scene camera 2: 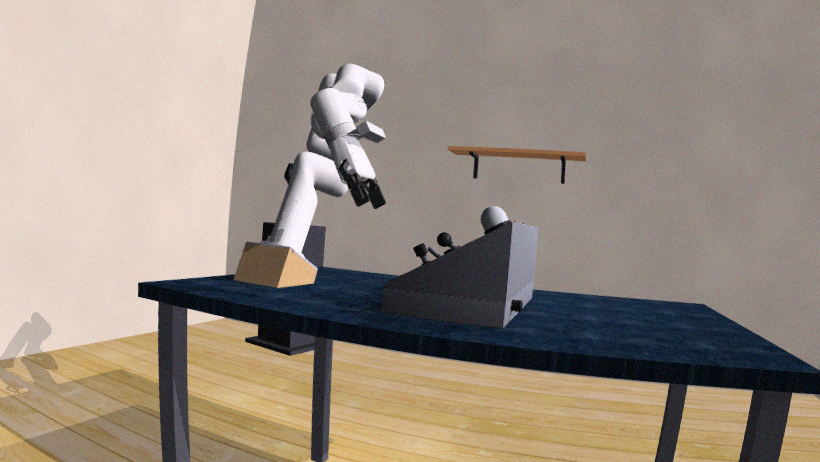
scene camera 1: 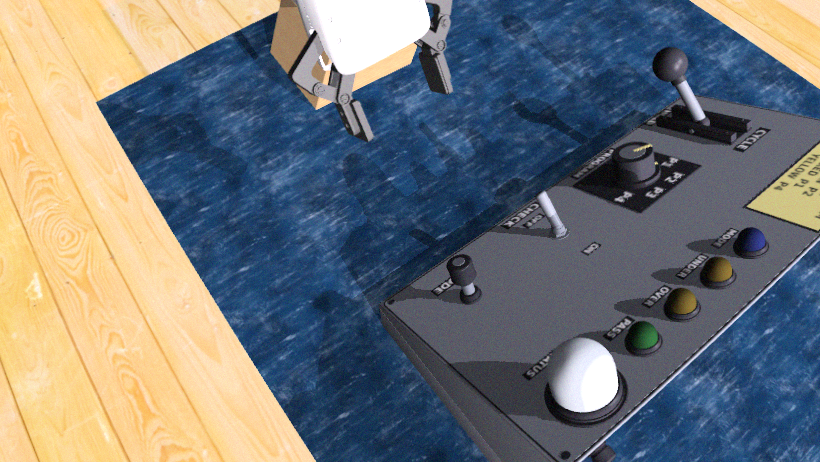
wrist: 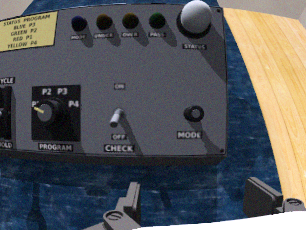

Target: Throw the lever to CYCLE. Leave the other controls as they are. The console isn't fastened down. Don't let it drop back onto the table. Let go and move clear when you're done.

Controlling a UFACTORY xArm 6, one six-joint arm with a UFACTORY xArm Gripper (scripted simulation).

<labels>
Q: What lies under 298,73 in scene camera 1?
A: The gripper.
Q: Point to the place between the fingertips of the gripper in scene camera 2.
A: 372,205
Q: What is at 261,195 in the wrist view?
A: The gripper.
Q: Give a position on a grey sloped console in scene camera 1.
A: At 543,297
</labels>
